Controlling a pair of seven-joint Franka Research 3 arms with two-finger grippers.
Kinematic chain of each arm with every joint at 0, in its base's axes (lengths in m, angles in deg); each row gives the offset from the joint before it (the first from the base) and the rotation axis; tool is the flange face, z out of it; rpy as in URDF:
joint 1: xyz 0 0 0.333 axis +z
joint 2: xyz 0 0 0 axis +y
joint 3: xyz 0 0 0.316 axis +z
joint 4: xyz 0.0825 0 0 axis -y
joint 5: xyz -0.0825 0 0.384 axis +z
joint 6: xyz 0 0 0 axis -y
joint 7: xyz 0.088 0 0 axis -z
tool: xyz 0 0 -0.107 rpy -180 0 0
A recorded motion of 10 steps. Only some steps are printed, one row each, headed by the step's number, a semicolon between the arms.
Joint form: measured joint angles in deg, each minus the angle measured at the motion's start. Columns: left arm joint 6, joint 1, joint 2, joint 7, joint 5, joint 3, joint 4; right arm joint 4, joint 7, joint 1, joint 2, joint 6, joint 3, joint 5.
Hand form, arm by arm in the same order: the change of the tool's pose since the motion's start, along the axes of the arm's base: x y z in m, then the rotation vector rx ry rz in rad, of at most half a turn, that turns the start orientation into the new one. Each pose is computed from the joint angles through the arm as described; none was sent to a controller.
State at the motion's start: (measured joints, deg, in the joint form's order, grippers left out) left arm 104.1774 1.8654 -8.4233 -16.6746 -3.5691 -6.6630 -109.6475; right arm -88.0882 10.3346 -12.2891 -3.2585 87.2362 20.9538 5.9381
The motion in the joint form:
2: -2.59 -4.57 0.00 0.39 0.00 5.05 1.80; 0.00 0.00 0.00 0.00 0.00 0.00 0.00
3: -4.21 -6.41 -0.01 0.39 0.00 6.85 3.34; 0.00 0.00 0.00 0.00 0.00 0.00 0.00
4: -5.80 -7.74 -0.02 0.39 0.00 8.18 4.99; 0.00 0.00 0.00 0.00 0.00 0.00 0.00
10: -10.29 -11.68 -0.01 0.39 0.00 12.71 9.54; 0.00 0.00 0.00 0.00 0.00 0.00 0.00
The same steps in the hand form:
2: -0.0014 0.0066 0.0116 -0.0121 0.0135 -0.0020; 0.0000 0.0000 0.0000 0.0000 0.0000 0.0000
3: -0.0023 0.0070 0.0222 -0.0168 0.0149 -0.0048; 0.0000 0.0000 0.0000 0.0000 0.0000 0.0000
4: -0.0032 0.0077 0.0337 -0.0205 0.0140 -0.0068; 0.0000 0.0000 0.0000 0.0000 0.0000 0.0000
10: -0.0066 0.0158 0.0642 -0.0324 0.0145 -0.0023; 0.0000 0.0000 0.0000 0.0000 0.0000 0.0000

